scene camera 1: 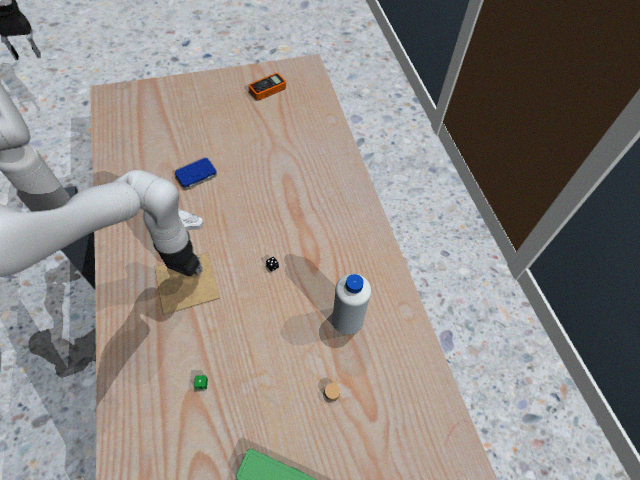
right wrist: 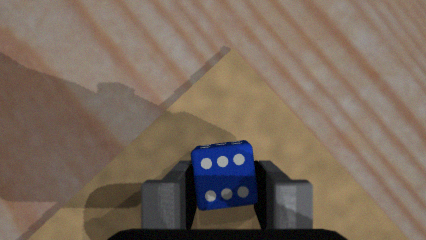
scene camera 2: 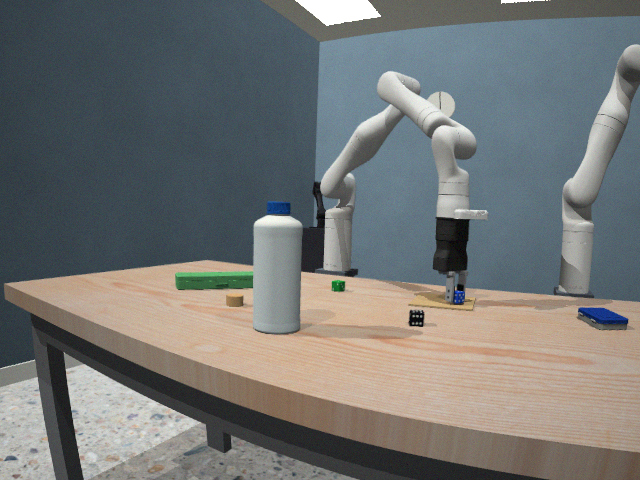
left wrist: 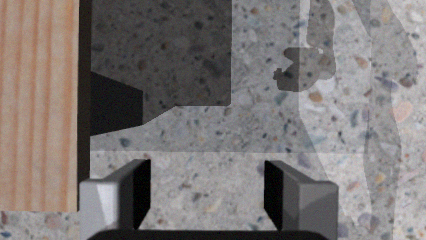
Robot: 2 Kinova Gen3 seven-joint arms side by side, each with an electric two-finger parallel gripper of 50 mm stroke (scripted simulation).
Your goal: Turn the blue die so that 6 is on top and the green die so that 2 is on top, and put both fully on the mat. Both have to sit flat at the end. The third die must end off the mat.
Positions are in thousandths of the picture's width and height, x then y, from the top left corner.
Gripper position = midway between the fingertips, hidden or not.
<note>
In view: the left gripper (left wrist: 487,769), the right gripper (scene camera 2: 710,626), a blue die (right wrist: 527,723) and a tan mat (scene camera 1: 277,607).
The tan mat also shows in the right wrist view (right wrist: 541,427) and in scene camera 2 (scene camera 2: 662,624). The right gripper shows as well in scene camera 1 (scene camera 1: 302,561) and in the right wrist view (right wrist: 529,769). The left wrist view misses the blue die: it is out of frame. The left wrist view misses the tan mat: it is out of frame.
</note>
